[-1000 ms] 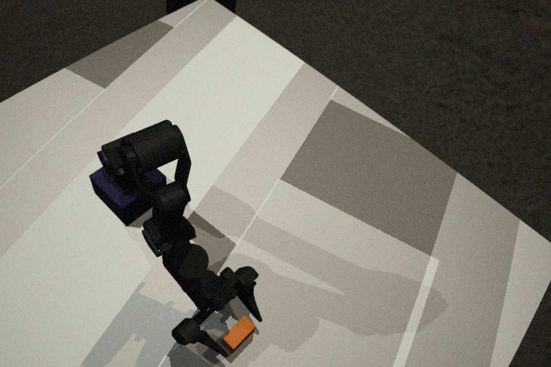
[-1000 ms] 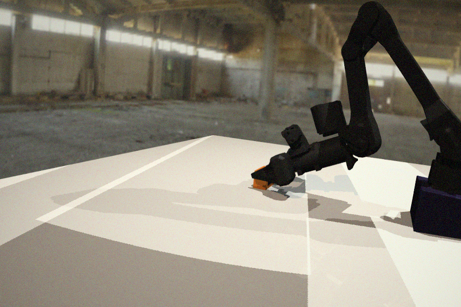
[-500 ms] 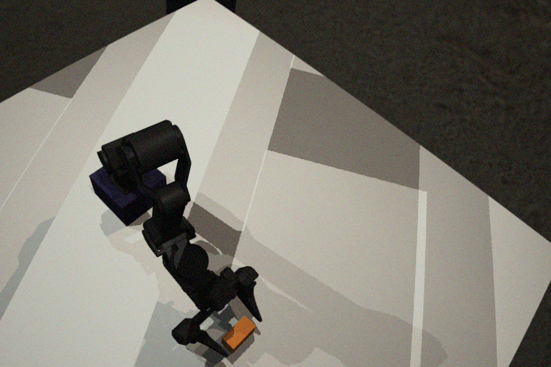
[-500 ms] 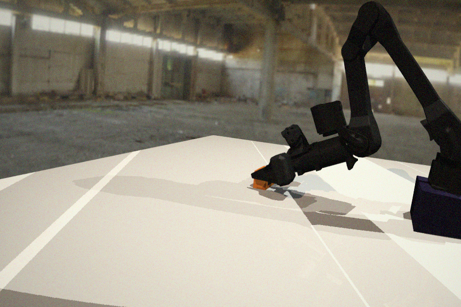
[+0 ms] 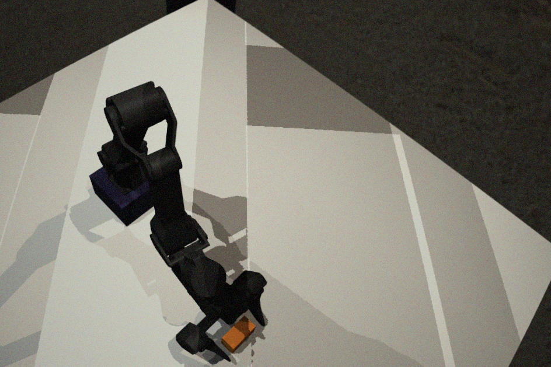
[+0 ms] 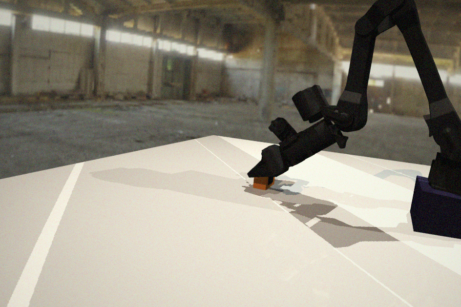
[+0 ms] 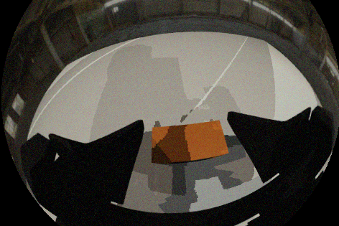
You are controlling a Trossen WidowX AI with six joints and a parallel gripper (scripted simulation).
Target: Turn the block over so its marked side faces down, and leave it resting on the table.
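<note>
My gripper tip is 3 cm past the orange block and 1 cm above it.
</note>
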